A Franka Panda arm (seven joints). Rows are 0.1 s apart.
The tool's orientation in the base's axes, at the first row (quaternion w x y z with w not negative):
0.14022, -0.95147, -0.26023, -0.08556
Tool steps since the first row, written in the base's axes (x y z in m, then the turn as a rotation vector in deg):
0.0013, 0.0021, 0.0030, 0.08, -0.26, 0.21
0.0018, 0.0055, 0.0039, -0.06, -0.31, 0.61
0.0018, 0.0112, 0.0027, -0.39, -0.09, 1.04
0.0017, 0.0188, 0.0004, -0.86, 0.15, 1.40
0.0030, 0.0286, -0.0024, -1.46, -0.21, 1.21
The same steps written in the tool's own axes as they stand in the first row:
0.0028, -0.0017, -0.0021, -0.01, 0.21, -0.27
0.0050, -0.0045, -0.0018, -0.05, 0.09, -0.68
0.0074, -0.0089, 0.0011, -0.13, -0.36, -1.05
0.0104, -0.0147, 0.0056, -0.33, -0.88, -1.36
0.0155, -0.0215, 0.0114, -1.05, -0.85, -1.34

